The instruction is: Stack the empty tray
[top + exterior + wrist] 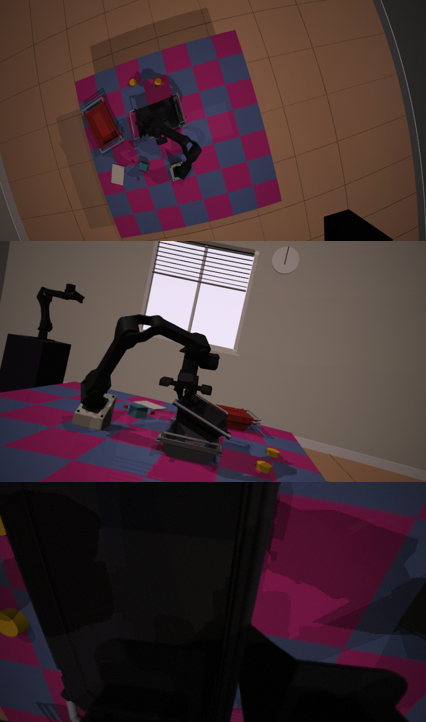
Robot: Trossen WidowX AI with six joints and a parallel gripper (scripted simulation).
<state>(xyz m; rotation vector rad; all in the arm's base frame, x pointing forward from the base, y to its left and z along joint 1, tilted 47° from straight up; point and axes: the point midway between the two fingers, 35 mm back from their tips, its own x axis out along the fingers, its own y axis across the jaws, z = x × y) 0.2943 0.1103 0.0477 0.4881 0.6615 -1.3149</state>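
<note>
Now: gripper tip 8 cm short of the dark tray, 1 cm to the right of it and 1 cm below it. The rest, counted from my gripper tip: teal cube 24 cm behind, 20 cm to the left, 10 cm below; white plate 29 cm behind, 44 cm to the left, 12 cm below.
</note>
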